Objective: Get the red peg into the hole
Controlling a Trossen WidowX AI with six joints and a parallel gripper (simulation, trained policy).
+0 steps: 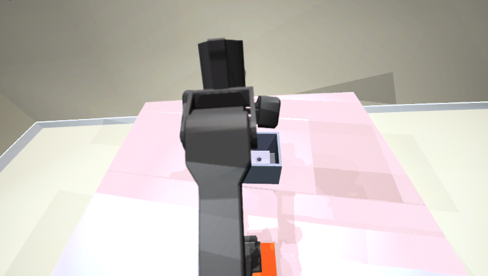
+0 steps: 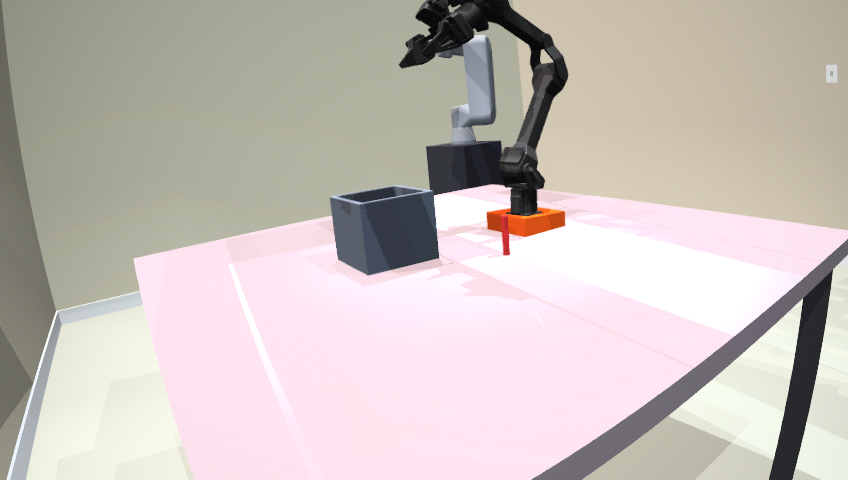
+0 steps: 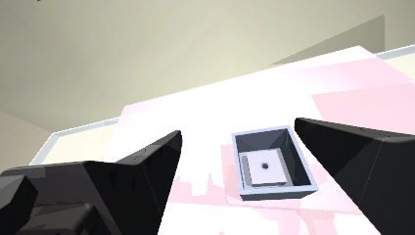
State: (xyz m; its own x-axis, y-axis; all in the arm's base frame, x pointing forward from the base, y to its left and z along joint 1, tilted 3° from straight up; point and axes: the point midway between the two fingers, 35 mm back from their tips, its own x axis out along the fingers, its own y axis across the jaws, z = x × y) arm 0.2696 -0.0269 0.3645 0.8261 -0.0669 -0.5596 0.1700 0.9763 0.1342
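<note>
Now: the red peg 36 cm below my gripper tip, 12 cm to the left of it and 10 cm behind it.
</note>
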